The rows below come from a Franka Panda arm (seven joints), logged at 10 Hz.
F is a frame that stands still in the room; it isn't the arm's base.
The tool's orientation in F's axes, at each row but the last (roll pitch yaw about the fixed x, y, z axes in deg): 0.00, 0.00, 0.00; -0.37, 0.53, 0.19; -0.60, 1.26, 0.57; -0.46, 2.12, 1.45; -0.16, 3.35, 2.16; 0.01, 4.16, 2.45; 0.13, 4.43, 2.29; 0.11, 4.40, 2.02
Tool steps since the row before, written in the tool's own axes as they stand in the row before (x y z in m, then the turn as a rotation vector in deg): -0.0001, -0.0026, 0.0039, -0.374, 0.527, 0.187; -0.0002, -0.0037, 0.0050, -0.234, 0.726, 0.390; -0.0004, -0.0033, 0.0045, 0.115, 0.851, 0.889; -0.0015, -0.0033, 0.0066, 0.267, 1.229, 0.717; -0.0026, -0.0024, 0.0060, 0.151, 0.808, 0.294; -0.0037, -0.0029, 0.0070, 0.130, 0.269, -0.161; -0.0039, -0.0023, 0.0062, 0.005, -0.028, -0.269; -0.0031, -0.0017, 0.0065, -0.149, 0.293, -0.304
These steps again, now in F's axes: -0.0001, -0.0026, 0.0039, -0.374, 0.527, 0.187; -0.0001, -0.0037, 0.0050, -0.233, 0.728, 0.387; -0.0003, -0.0033, 0.0045, 0.126, 0.862, 0.877; -0.0012, -0.0033, 0.0067, 0.262, 1.242, 0.697; -0.0022, -0.0025, 0.0061, 0.137, 0.815, 0.282; -0.0031, -0.0030, 0.0072, 0.106, 0.274, -0.170; -0.0033, -0.0024, 0.0065, -0.015, -0.028, -0.269; -0.0025, -0.0018, 0.0067, -0.182, 0.287, -0.291
